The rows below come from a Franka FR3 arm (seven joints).
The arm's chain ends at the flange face. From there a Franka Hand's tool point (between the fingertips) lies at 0.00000 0.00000 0.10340 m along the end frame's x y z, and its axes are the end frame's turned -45 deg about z.
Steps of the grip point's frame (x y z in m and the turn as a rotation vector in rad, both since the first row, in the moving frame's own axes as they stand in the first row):
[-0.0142, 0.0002, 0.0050, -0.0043, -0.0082, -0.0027]
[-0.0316, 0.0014, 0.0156, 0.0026, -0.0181, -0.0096]
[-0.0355, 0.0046, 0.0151, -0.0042, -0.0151, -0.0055]
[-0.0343, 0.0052, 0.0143, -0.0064, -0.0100, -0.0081]
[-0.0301, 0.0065, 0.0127, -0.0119, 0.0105, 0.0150]
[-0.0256, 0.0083, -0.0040, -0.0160, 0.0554, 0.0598]
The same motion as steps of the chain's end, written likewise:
[-0.0096, 0.0093, 0.0050, -0.0088, -0.0028, -0.0027]
[-0.0198, 0.0222, 0.0156, -0.0110, -0.0146, -0.0096]
[-0.0211, 0.0269, 0.0151, -0.0136, -0.0077, -0.0055]
[-0.0203, 0.0267, 0.0143, -0.0116, -0.0025, -0.0081]
[-0.0183, 0.0258, 0.0127, -0.0010, 0.0158, 0.0150]
[-0.0175, 0.0267, -0.0038, 0.0279, 0.0505, 0.0598]

